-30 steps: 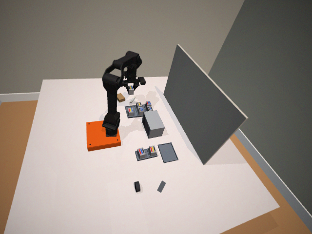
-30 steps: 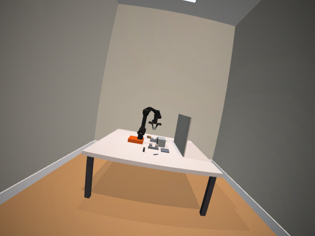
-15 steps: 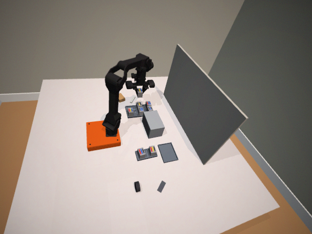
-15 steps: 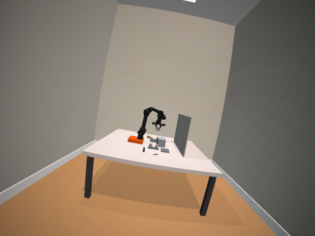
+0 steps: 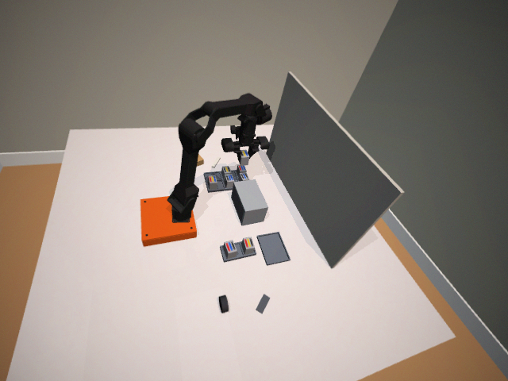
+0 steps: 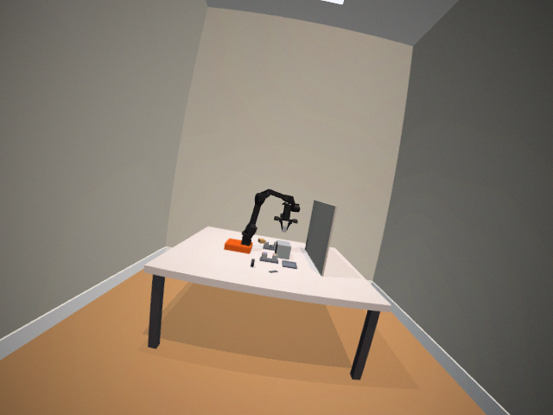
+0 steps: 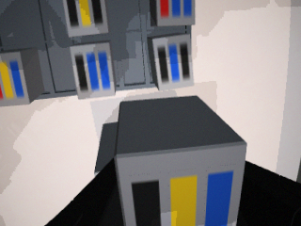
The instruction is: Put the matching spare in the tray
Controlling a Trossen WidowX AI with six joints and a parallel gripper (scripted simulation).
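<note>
The flat grey tray is 110 mm ahead of my gripper tip, 320 mm to the right of it and 170 mm below it. The rest, counted from my gripper tip: thin pale stick: 100 mm behind, 170 mm to the left, 170 mm below; grey mounted unit: 30 mm ahead, 120 mm to the right, 120 mm below; grey spare: 20 mm above.
</note>
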